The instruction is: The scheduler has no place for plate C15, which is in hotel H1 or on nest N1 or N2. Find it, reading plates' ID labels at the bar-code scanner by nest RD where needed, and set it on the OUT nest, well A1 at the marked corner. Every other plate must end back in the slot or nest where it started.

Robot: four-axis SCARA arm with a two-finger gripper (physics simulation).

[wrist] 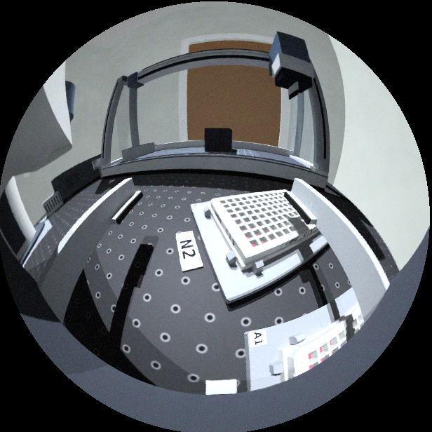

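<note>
My gripper is open, with one finger on each side of the view and nothing held between them. A white well plate sits on nest N2, beside the N2 label. The right finger overlaps this plate's right edge in the view; the marking on its side is too small to read. A second white plate, with red in some wells, sits on the nearer nest at the lower right, partly cut off. That nest has an A1 corner label. The plate's ID does not show.
A gantry frame with a dark blue head stands at the back. A black block is at its middle. A large grey body is at the left. A white card lies at the bottom edge. Dark shadows fall on the perforated deck.
</note>
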